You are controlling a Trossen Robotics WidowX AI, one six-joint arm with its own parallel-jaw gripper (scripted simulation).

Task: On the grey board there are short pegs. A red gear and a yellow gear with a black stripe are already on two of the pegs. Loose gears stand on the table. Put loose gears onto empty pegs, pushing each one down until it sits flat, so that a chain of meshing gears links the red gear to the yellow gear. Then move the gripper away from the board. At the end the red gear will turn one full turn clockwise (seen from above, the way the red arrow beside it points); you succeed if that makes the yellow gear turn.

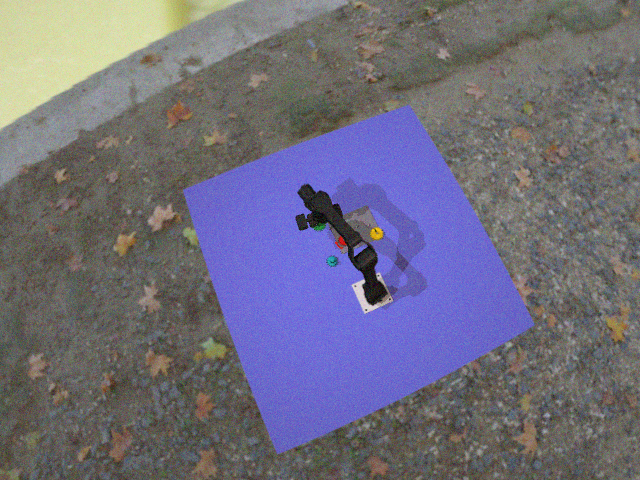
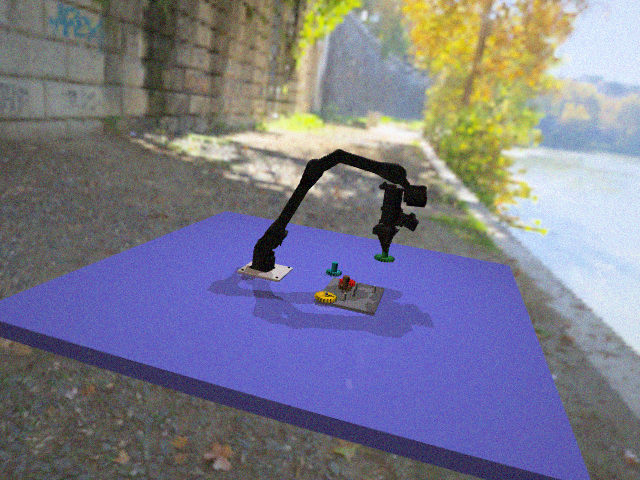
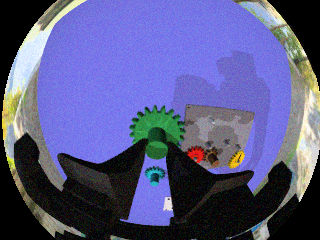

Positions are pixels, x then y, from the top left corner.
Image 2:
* gripper: 385, 251
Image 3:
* gripper: 156, 144
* green gear: 158, 127, held by the gripper
